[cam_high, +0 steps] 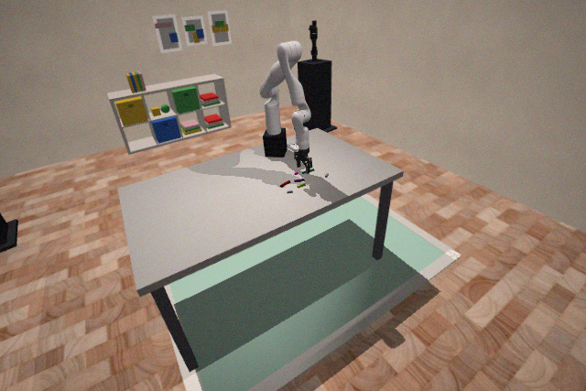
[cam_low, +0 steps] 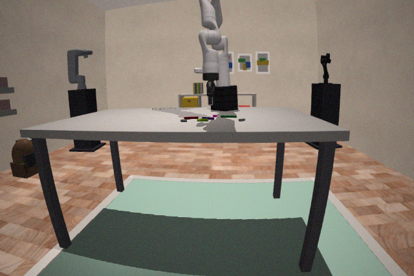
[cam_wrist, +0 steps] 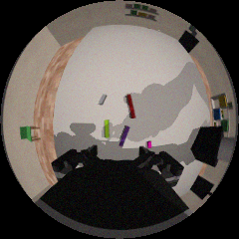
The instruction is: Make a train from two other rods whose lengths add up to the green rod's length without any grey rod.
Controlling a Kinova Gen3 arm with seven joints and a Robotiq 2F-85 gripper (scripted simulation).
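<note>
My gripper is now 90 mm past the magenta rod, 70 mm above it and 20 mm to the right of it. The rest, counted from my hand: green rod: 90 mm to the left, 70 mm below, 60 mm behind; lime rod: 70 mm below, 40 mm to the right, 30 mm ahead; purple rod: 70 mm below, 20 mm to the right, 20 mm behind.
</note>
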